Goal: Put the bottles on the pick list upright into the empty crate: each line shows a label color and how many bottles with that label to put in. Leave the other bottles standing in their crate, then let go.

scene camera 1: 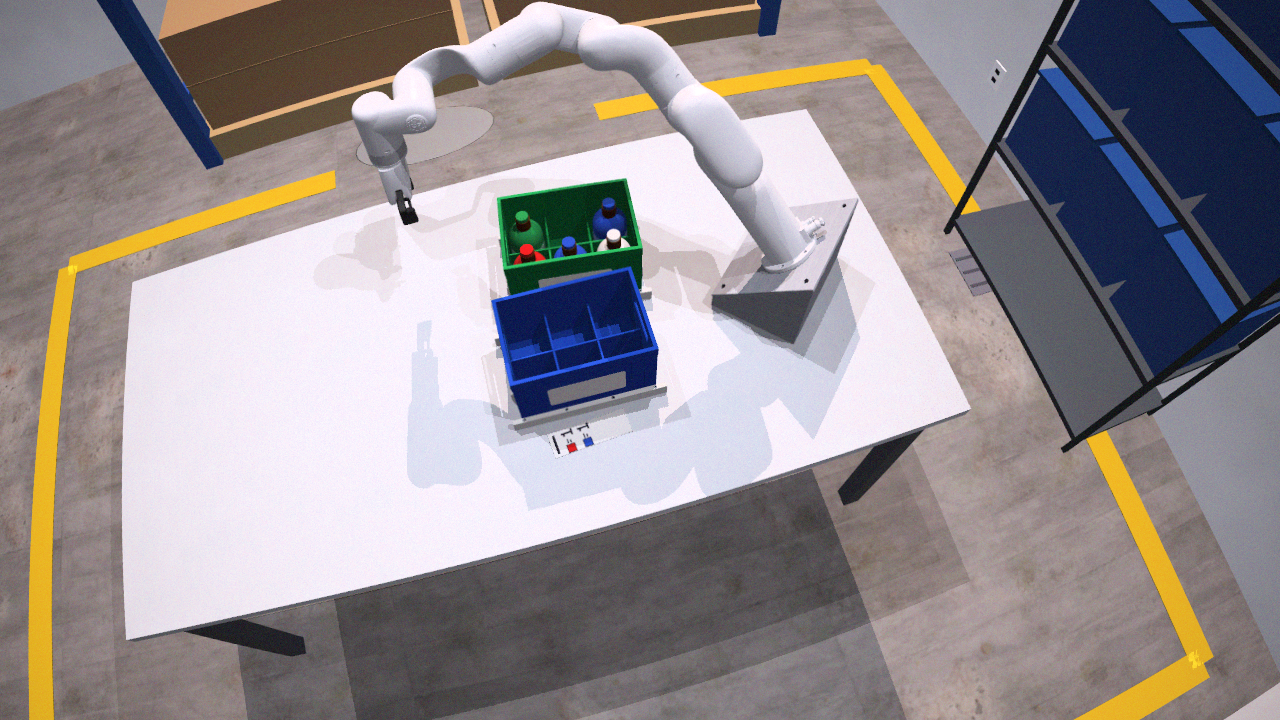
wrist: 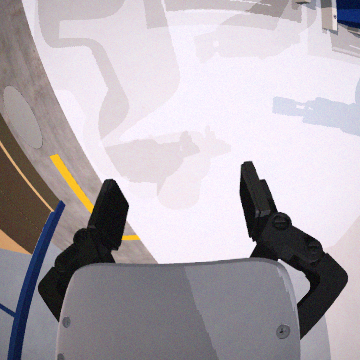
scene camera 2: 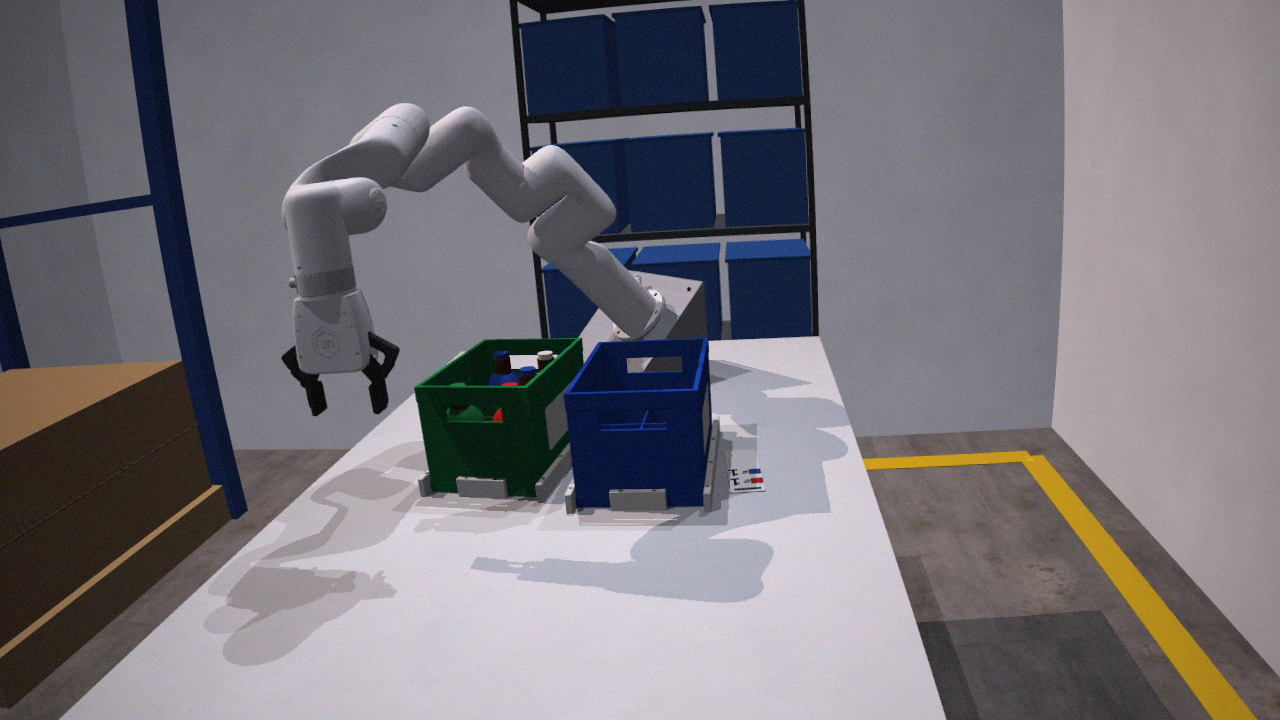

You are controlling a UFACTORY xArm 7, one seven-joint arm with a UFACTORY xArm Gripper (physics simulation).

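Seen in the pictures: gripper, fingertip midpoint: (scene camera 1: 409, 206) (wrist: 178, 184) (scene camera 2: 350, 411); arm's base, origin of the base link: (scene camera 1: 789, 251) (scene camera 2: 639, 316).
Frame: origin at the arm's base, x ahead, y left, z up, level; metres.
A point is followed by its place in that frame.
My gripper (scene camera 1: 408, 214) {x 0.700, y -0.356, z 0.061 m} (scene camera 2: 347, 409) {x 0.700, y -0.356, z 0.061 m} (wrist: 178, 184) {x 0.700, y -0.356, z 0.061 m} is open and empty, high above the table's far edge, left of the green crate in scene camera 1. The green crate (scene camera 1: 528, 279) {x 0.513, y -0.134, z -0.013 m} (scene camera 2: 474, 458) {x 0.536, y -0.241, z -0.080 m} holds upright bottles: green-capped (scene camera 1: 524, 232) {x 0.487, y -0.250, z -0.013 m}, red-capped (scene camera 1: 527, 253) {x 0.500, y -0.170, z 0.023 m}, blue-capped at back right (scene camera 1: 608, 217) {x 0.313, y -0.218, z -0.009 m}, blue-capped at front middle (scene camera 1: 569, 244) {x 0.416, y -0.159, z 0.022 m} and white-capped (scene camera 1: 613, 239) {x 0.330, y -0.139, z 0.022 m}. Their lower parts are hidden. The blue crate (scene camera 1: 528, 398) {x 0.590, y 0.103, z -0.035 m} (scene camera 2: 640, 461) {x 0.606, y 0.016, z -0.068 m} stands beside it with empty compartments. The pick list (scene camera 1: 610, 433) {x 0.461, y 0.183, z -0.139 m} (scene camera 2: 745, 480) {x 0.540, y 0.167, z -0.138 m} shows red and blue squares; its counts are too small to read.
Grey locating brackets (scene camera 1: 590, 407) {x 0.481, y 0.126, z -0.118 m} (scene camera 2: 637, 499) {x 0.617, y 0.008, z -0.122 m} surround the crates' bases on the white table (scene camera 1: 268, 447) {x 1.155, y -0.039, z -0.140 m} (scene camera 2: 447, 662) {x 0.969, y -0.186, z -0.140 m}. The arm's grey wedge base (scene camera 1: 769, 308) {x 0.080, y 0.082, z -0.053 m} stands right of the crates in scene camera 1. A shelf rack with blue bins (scene camera 2: 662, 183) stands behind the table.
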